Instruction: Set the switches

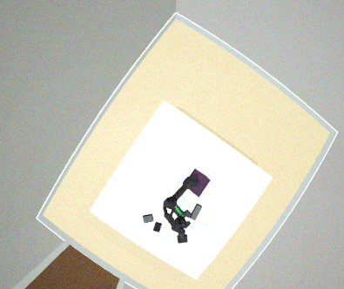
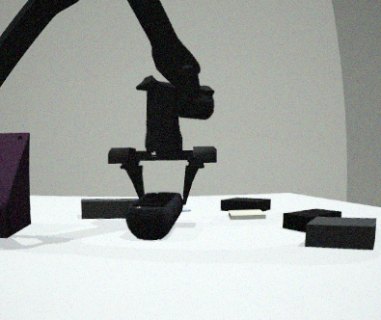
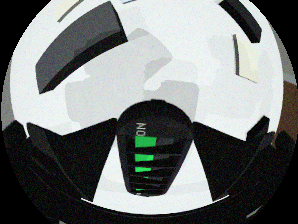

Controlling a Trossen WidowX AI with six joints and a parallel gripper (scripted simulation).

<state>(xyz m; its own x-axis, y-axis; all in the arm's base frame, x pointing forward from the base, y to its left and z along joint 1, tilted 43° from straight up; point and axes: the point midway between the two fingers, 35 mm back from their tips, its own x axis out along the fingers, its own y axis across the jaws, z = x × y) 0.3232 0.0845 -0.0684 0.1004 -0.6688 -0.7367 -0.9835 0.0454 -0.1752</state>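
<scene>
Now: gripper tip 100 mm past the grey block, 100 mm to the right of it and 20 mm above it. The rest, counted from my gripper tip: black block 250 mm ahead, 80 mm to the right, 20 mm below; cream plate 170 mm ahead, 80 mm to the left, 30 mm below; light blue piece 240 mm to the left, 40 mm below.
</scene>
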